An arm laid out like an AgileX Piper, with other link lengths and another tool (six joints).
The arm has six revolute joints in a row. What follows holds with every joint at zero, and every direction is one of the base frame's.
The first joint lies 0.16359 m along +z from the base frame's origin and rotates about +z.
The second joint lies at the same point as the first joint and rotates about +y.
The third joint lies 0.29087 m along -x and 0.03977 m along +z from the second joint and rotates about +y.
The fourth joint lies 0.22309 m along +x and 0.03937 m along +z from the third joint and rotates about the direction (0.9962, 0, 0.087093).
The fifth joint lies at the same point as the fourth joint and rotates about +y.
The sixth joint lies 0.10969 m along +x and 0.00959 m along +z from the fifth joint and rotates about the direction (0.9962, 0, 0.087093).
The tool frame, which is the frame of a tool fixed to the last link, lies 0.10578 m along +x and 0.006 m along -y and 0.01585 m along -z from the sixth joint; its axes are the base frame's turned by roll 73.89, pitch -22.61 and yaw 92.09 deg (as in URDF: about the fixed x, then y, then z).
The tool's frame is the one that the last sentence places.
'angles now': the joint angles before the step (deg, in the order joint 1, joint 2, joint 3, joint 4, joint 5, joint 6). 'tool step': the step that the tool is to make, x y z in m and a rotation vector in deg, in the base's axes. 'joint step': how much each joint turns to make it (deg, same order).
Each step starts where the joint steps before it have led.
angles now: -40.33, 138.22, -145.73, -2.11, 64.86, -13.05
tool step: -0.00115, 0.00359, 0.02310, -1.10, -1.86, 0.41
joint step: 0.00, -2.38, -0.01, 0.60, 0.25, -0.35
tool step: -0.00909, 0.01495, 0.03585, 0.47, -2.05, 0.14
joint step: 0.00, -4.40, 0.04, 1.52, 3.11, 0.35
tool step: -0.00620, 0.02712, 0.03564, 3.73, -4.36, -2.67
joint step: 0.72, -4.68, -0.04, 2.09, 3.68, 5.64
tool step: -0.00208, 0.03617, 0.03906, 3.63, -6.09, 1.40
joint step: 0.51, -6.65, 3.70, 5.73, 0.36, 2.21
